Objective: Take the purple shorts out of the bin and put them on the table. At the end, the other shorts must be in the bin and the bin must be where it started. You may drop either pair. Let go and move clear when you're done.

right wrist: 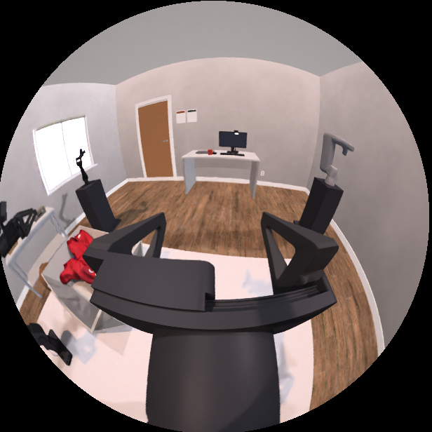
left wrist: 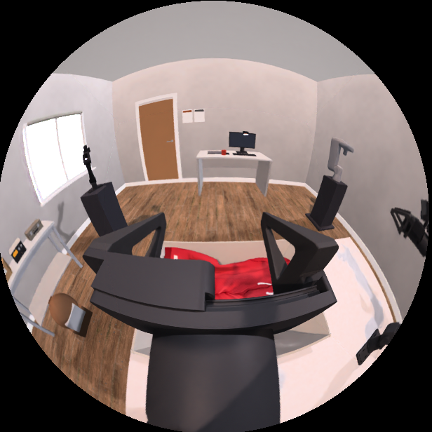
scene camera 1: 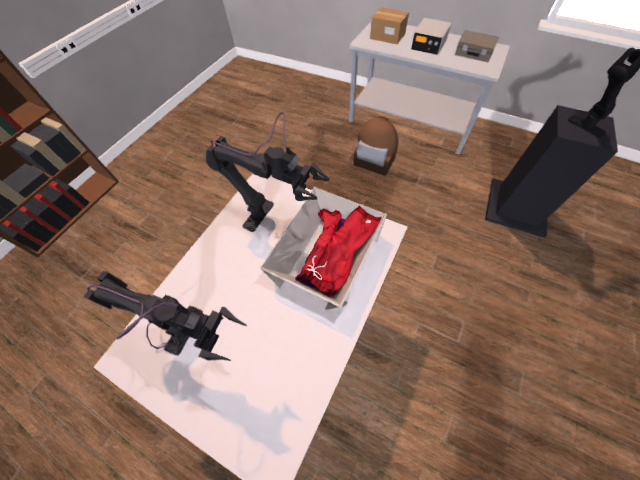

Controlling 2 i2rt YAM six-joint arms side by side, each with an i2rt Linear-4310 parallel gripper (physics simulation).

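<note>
A light grey bin (scene camera 1: 293,236) (right wrist: 71,298) stands on the white table (scene camera 1: 248,413) (right wrist: 125,385). Red shorts (scene camera 1: 338,253) (left wrist: 240,277) (right wrist: 79,267) with a white drawstring lie spread inside it. Small bits of purple cloth (scene camera 1: 308,282) show from under the red shorts at the bin's near end; the rest of the purple pair is hidden. My left gripper (scene camera 1: 316,187) (left wrist: 213,217) is open and empty, above the bin's far left corner in scene camera 1. My right gripper (scene camera 1: 237,342) (right wrist: 213,217) is open and empty above the table, apart from the bin.
In scene camera 1, a wooden bookshelf (scene camera 1: 98,205) stands at the left, a workbench (scene camera 1: 429,59) and a brown chair (scene camera 1: 378,135) at the back, and a black pedestal (scene camera 1: 547,170) with a black arm at the right. The wooden floor surrounds the table.
</note>
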